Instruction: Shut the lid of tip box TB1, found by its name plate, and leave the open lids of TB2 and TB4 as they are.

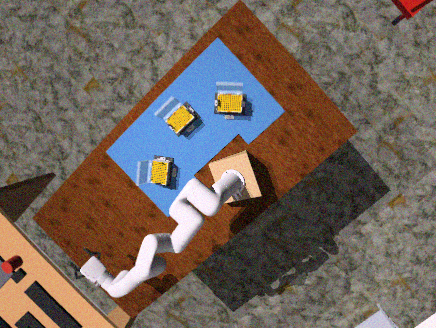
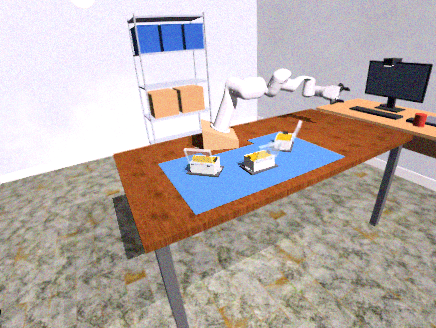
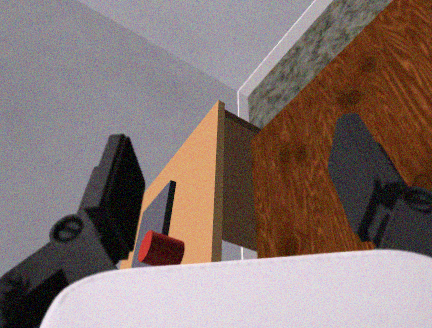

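Where they show: gripper, fingertip midpoint: point(image 1: 77, 255) point(image 2: 346, 95) point(image 3: 233, 150); arm's base, link origin: point(image 1: 233, 181) point(image 2: 219, 129).
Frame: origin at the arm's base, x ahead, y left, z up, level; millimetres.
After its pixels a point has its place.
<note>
Three white tip boxes with yellow racks stand on the blue mat point(image 1: 200, 65) {y -152, x 581, z -84 mm} point(image 2: 200, 197) {y -256, x 554, z -85 mm}, each with its clear lid open. One tip box point(image 1: 230, 103) point(image 2: 205, 165) {y -193, x 407, z -16 mm} is farthest from the desk, a second tip box point(image 1: 180, 119) point(image 2: 260, 162) {y 45, x 472, z -20 mm} is in the middle, and a third tip box point(image 1: 160, 172) {y 307, x 224, z -27 mm} point(image 2: 284, 141) {y 284, x 277, z -19 mm} is nearest the desk. Small plates show by the boxes, but their lettering is too small to read, so I cannot tell which is TB1, TB2 or TB4. My gripper point(image 1: 82, 261) {y 871, x 88, z 139 mm} point(image 2: 345, 94) {y 871, x 88, z 139 mm} point(image 3: 233, 150) {y 871, x 88, z 139 mm} is open and empty, raised near the desk end of the table, far from the boxes.
The arm's tan base block point(image 1: 254, 189) {y -74, x -81, z 36 mm} point(image 2: 220, 140) {y -33, x 113, z -31 mm} stands beside the mat on the brown table point(image 1: 310, 110) {y -511, x 101, z -88 mm} point(image 2: 135, 200) {y -514, x 474, z -87 mm} point(image 3: 310, 175) {y 1038, x 246, z -88 mm}. The neighbouring desk point(image 1: 45, 267) point(image 2: 345, 106) point(image 3: 197, 200) bears a red cup point(image 1: 12, 264) point(image 2: 420, 119) point(image 3: 162, 248) and a monitor point(image 2: 398, 81).
</note>
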